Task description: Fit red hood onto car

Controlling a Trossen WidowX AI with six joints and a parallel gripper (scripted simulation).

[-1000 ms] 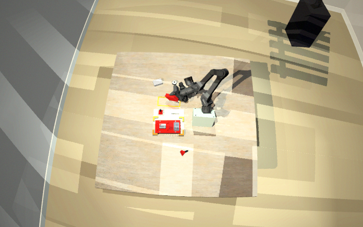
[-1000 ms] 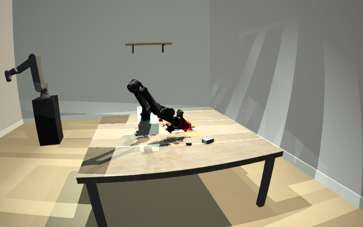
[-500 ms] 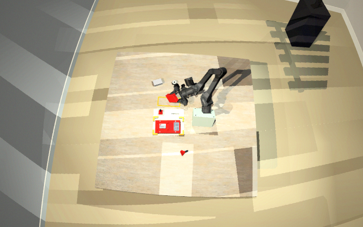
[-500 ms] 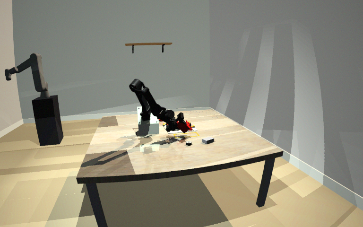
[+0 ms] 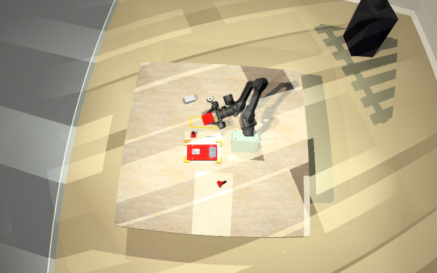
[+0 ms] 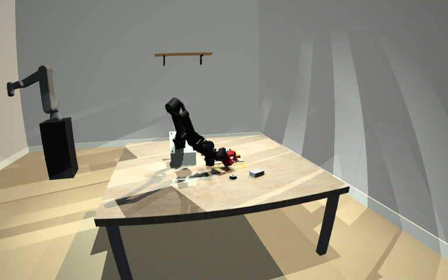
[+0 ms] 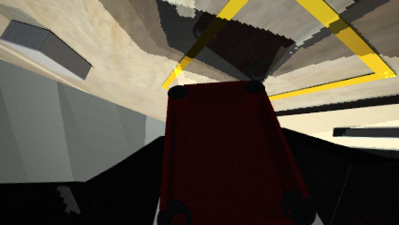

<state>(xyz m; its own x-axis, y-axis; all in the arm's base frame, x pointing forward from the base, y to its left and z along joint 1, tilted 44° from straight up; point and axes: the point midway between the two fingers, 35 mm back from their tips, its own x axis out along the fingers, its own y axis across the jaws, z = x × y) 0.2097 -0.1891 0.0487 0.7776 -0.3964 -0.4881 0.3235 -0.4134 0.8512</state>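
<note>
The red hood lies 1 cm above my gripper tip. Round my gripper tip: small wheel 18 cm to the right, 4 cm below, 3 cm behind; engine block 23 cm to the left, 9 cm ahead, 3 cm below.
</note>
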